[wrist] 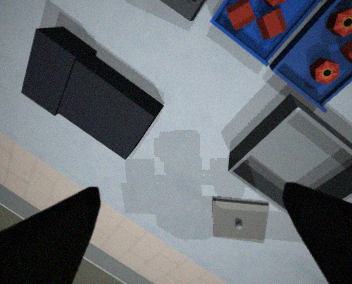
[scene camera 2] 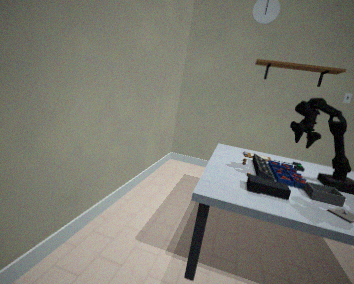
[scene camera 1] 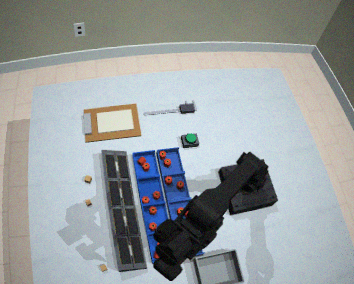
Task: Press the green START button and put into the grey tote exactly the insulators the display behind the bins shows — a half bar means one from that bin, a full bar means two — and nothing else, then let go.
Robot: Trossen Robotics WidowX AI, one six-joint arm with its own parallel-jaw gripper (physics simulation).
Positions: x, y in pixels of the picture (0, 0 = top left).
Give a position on a grey plate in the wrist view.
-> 253, 215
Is my gripper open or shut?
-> Open.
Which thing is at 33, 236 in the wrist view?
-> My gripper.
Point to a black box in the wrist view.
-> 64, 76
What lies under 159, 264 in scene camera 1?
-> My gripper.
